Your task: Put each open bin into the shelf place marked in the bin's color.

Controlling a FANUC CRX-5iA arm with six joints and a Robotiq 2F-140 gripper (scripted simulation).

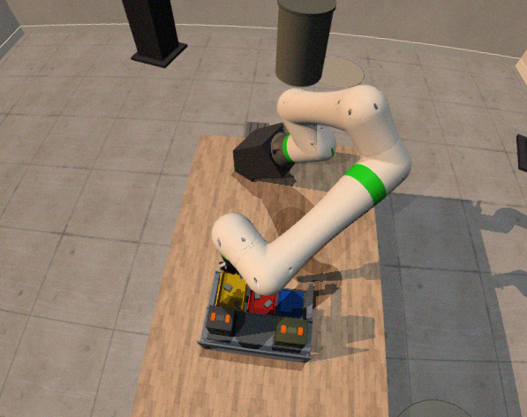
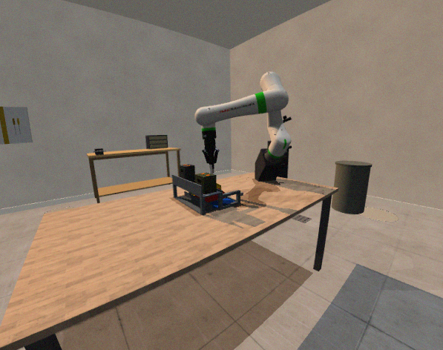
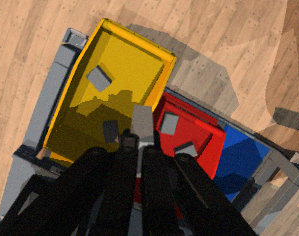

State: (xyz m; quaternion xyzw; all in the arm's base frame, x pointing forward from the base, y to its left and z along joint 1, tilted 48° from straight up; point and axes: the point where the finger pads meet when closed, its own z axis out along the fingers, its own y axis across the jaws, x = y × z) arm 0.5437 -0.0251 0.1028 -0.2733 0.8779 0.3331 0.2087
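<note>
Right now the yellow bin is 130 mm below my hand, 30 mm ahead of it and 20 mm to the right of it. Round my hand: red bin: 140 mm below, 100 mm to the left, 50 mm ahead; red mark: 180 mm below, 100 mm to the left, 60 mm ahead; yellow mark: 180 mm below, 90 mm ahead, 10 mm to the right.
</note>
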